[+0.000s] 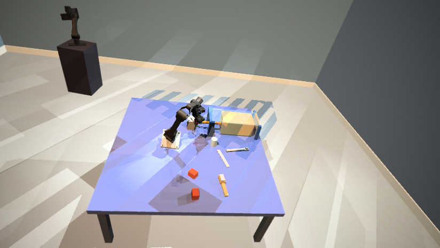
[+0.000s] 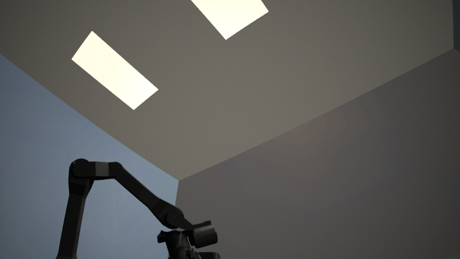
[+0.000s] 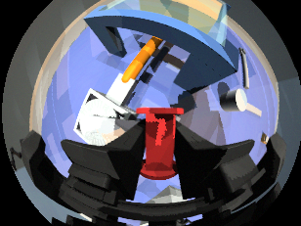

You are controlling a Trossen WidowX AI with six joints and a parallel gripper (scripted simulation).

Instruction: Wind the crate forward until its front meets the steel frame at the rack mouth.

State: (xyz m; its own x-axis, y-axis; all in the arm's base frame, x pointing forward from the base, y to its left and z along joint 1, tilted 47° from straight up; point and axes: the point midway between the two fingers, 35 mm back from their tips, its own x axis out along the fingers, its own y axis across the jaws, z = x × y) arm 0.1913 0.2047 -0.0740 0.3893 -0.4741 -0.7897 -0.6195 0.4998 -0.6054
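Right now my gripper tip is 3 cm past the winch handle, 3 cm above it and 2 cm to the right of it. Also, from my gripper tip: red piece: 1 cm to the right, 1 cm behind; then blue steel frame: 10 cm to the left, 9 cm ahead, 3 cm below; then grey winch: 10 cm below, 8 cm behind, 6 cm to the left.
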